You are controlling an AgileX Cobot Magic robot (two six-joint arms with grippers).
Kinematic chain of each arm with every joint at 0, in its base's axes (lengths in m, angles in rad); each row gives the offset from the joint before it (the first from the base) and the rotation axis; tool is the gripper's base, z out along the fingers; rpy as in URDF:
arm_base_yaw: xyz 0 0 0.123 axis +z
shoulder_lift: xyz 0 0 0 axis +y
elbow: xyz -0.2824 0 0.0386 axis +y
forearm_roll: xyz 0.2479 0 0.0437 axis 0.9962 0 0.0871
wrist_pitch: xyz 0 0 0 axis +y
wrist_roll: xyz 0.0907 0 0.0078 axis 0.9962 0 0.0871
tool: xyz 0 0 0 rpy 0 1.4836 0
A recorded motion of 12 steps. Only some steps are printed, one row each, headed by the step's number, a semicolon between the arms.
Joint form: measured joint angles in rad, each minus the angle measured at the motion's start. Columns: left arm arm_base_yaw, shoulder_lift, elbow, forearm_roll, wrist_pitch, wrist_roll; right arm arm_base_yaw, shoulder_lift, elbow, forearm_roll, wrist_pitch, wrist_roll.
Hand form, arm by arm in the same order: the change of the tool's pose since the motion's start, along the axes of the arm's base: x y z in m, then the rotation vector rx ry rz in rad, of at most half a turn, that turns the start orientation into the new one. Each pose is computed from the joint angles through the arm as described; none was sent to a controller.
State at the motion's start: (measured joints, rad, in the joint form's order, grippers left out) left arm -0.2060 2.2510 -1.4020 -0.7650 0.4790 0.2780; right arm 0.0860 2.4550 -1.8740 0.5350 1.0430 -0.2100
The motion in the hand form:
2: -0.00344 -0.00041 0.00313 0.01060 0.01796 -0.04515; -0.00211 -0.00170 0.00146 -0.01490 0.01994 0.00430
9: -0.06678 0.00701 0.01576 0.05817 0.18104 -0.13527; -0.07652 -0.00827 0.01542 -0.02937 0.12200 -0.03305
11: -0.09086 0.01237 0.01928 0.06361 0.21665 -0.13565; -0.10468 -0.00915 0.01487 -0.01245 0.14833 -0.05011
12: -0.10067 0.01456 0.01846 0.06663 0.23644 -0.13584; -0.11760 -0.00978 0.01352 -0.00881 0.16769 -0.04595
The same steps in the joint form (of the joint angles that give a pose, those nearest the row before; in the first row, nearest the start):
2: 0.0000 -0.0100 0.0000 0.0350 0.0410 0.0010; -0.0010 -0.0050 0.0010 -0.0220 0.0210 0.0160
9: -0.0130 -0.1760 0.2370 0.1430 0.1450 -0.0500; 0.0000 -0.2580 0.4410 0.0010 -0.0700 0.0030
11: -0.0130 -0.2420 0.3390 0.1430 0.1450 -0.0500; 0.0000 -0.3320 0.5900 0.0450 -0.1140 -0.0280
12: -0.0130 -0.2620 0.3790 0.1430 0.1450 -0.0500; 0.0000 -0.3590 0.6500 0.0570 -0.1220 -0.0450

